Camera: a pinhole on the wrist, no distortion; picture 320 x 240 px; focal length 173.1 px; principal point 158.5 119.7 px. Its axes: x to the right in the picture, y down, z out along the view. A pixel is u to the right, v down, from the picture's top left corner.
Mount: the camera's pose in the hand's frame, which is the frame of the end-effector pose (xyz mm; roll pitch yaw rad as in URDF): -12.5 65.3 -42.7 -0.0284 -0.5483 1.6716
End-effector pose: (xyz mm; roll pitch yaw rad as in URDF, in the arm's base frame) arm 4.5 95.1 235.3 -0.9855 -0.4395 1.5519
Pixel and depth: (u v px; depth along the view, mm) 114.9 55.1 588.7
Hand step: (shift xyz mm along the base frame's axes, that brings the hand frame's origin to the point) -130.5 -1.1 556.0
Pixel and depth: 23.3 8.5 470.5
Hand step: 113.8 91.6 579.8
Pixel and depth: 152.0 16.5 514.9
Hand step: -219.4 121.2 473.4
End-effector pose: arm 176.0 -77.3 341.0 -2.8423 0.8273 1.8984
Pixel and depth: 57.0 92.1 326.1
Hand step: -277.0 -90.3 -83.1
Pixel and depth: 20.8 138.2 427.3
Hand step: -442.1 -166.9 10.6
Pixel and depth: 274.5 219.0 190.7
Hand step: 81.5 -215.2 -37.9
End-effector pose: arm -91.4 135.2 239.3 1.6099 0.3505 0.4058
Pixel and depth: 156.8 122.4 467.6
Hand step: 67.7 -347.7 -181.9
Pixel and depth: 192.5 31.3 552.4
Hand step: 388.0 -363.8 -211.4
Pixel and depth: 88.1 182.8 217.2
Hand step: -74.5 -129.4 -98.2
